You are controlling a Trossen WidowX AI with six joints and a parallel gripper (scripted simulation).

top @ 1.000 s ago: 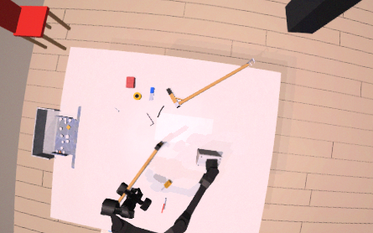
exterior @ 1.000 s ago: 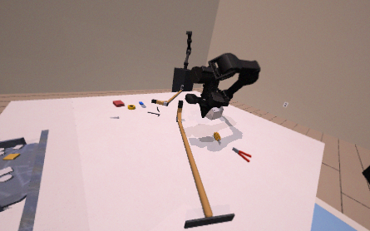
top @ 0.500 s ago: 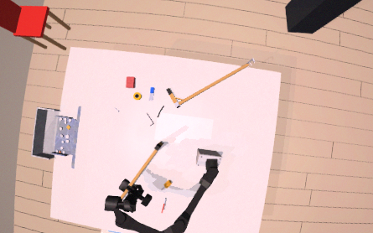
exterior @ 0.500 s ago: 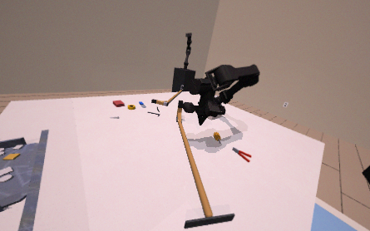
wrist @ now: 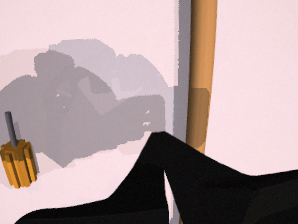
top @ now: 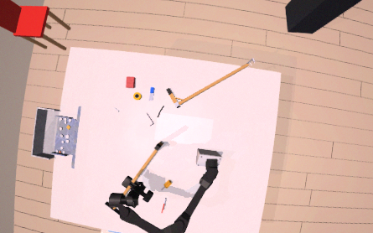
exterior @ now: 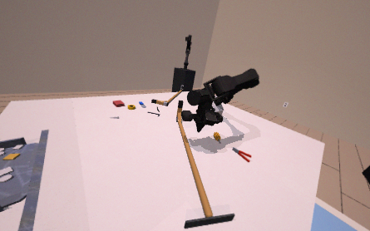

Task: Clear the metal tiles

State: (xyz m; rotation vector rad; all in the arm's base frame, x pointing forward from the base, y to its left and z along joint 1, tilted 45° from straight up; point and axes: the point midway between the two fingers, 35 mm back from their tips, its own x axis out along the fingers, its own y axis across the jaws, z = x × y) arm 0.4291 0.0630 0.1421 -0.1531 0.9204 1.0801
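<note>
My gripper tip is now 150 mm past the yellow tool, 70 mm above it and 50 mm to the right of it. Round my gripper tip: hex key 380 mm to the right, 80 mm below, 40 mm behind; then yellow ring 560 mm to the right, 70 mm below, 50 mm ahead; then blue-white piece 580 mm to the right, 80 mm below, 50 mm behind.
</note>
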